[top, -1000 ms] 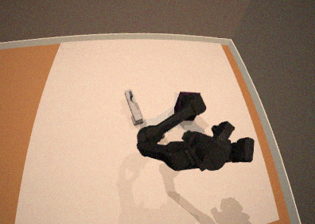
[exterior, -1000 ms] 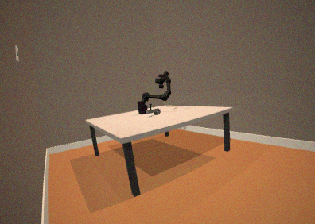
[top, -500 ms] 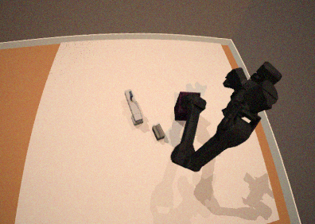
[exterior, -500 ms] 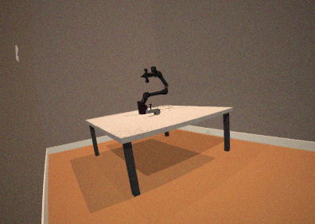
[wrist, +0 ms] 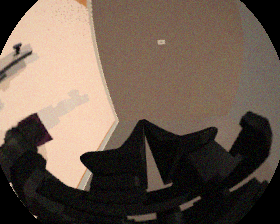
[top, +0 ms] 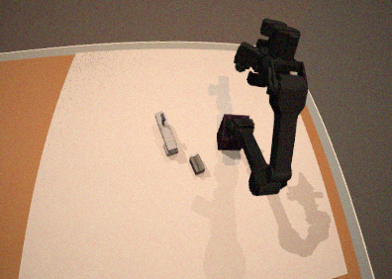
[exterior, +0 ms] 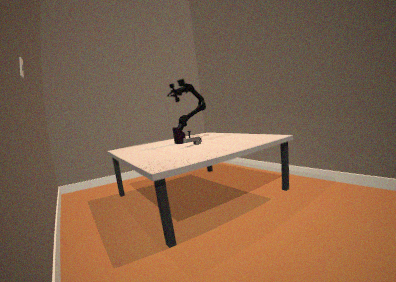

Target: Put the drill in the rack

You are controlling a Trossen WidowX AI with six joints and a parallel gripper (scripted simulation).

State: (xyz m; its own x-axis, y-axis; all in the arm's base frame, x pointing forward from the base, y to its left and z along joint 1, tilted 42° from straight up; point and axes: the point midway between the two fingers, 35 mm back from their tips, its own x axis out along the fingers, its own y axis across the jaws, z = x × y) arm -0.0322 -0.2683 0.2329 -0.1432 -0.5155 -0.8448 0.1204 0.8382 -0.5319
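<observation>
The blue key is 37 cm below my gripper tip, 29 cm ahead of it and 2 cm to the left of it. The rest, counted from my gripper tip: yellow drill 42 cm below, 28 cm ahead, 7 cm to the left; then grey holder block 43 cm below, 28 cm ahead, 5 cm to the left.
</observation>
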